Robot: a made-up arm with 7 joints.
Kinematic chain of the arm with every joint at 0, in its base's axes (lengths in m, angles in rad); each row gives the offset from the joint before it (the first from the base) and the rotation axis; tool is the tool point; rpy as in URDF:
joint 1: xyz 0 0 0.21 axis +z
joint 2: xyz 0 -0.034 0.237 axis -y
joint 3: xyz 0 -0.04 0.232 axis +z
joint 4: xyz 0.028 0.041 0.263 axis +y
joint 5: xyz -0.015 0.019 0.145 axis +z
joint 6: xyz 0 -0.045 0.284 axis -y
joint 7: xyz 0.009 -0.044 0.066 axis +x
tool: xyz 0 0 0 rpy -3.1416 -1.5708 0
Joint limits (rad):
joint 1: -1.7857..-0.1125
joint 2: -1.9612..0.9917
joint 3: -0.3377..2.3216
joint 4: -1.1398..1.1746
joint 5: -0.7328..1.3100
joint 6: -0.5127..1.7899
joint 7: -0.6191..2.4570
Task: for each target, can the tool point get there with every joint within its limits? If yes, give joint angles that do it. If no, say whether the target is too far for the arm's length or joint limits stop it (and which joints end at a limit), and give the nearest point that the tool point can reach.
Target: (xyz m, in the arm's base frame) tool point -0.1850 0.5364 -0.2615
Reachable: no: joint limits stop it (at a limit: joint 2, joint 4, joint 5) | nearest point -0.2361 0.6846 0.3965 | short by 0.676 m
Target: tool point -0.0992 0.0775 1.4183
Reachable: yes | joints -1.4531 0.1156 0.9159 -0.1138 0.9121 0.8371 1.3118
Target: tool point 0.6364 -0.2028 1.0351
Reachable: yes | joints -0.7976 -0.8385 1.7576 0.8832 -0.3908 -0.1589 2.1645
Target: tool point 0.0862 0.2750 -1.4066
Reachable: no: too far | nearest point 0.3807 -0.0106 -0.2542 | short by 1.223 m
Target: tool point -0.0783 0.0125 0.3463
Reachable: no: joint limits stop it (at a limit: joint 1, joint 2, joint 3, joint 4, joint 5, joint 6) | nearest point -0.6570 0.1723 0.4412 | short by 0.608 m
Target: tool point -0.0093 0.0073 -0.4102
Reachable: no: joint limits stop it (at a limit: joint 1, joint 2, joint 4, joint 6) | nearest point -0.1109 -0.3510 -0.2529 | short by 0.404 m
